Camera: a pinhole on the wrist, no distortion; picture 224 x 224 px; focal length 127.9 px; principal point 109.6 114.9 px. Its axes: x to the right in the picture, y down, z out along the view. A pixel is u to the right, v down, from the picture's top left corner.
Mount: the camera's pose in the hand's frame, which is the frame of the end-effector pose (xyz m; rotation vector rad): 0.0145 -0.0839 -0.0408 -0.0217 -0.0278 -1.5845
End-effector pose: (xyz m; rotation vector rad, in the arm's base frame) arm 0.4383 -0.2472 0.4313 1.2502 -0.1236 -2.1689
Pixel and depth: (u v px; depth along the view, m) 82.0 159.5 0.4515
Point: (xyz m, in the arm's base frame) 0.0593 -0.4527 0.5351
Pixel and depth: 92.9 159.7 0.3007
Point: 0.1694 -0.3411 0.4697
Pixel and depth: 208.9 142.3 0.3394
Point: 0.0025 -0.0900 0.4115
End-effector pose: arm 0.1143 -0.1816 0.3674 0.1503 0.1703 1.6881
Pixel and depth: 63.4 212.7 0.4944
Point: 0.0528 0.2070 0.8286
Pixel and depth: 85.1 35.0 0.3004
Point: 0.2005 -0.3456 0.6163
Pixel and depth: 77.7 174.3 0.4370
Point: 0.1304 0.0395 0.7600
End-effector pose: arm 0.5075 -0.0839 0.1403 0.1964 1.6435 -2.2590
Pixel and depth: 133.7 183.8 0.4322
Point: 0.2593 -0.4602 0.3311
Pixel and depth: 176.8 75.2 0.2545
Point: 0.5161 -0.2192 0.4176
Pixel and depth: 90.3 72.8 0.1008
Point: 0.5074 -0.1185 0.2234
